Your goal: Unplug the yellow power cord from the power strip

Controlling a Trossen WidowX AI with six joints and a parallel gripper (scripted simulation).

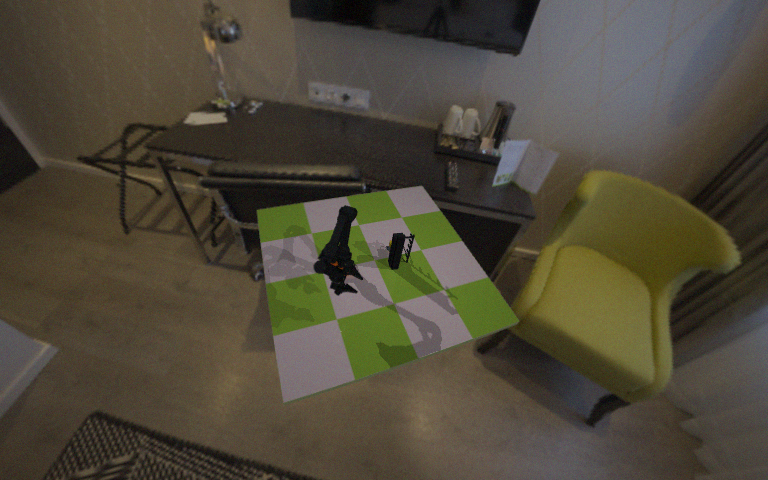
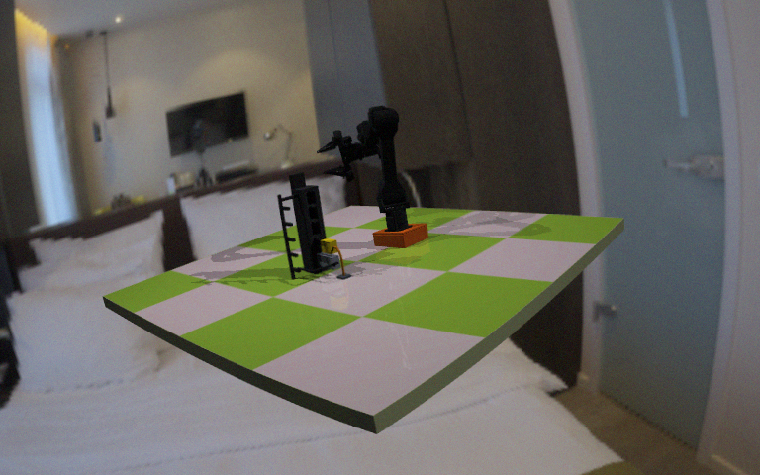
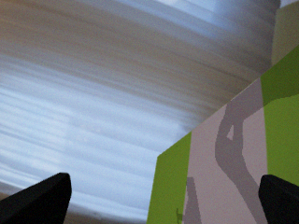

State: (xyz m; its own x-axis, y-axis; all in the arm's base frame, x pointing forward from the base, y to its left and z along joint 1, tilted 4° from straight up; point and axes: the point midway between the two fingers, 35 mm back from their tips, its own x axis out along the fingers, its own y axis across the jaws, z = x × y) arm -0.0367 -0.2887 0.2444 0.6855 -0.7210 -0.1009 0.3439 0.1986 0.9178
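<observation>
Now: gripper tip 34 cm short of the yellow plug, 33 cm to the right of it and 18 cm above it.
</observation>
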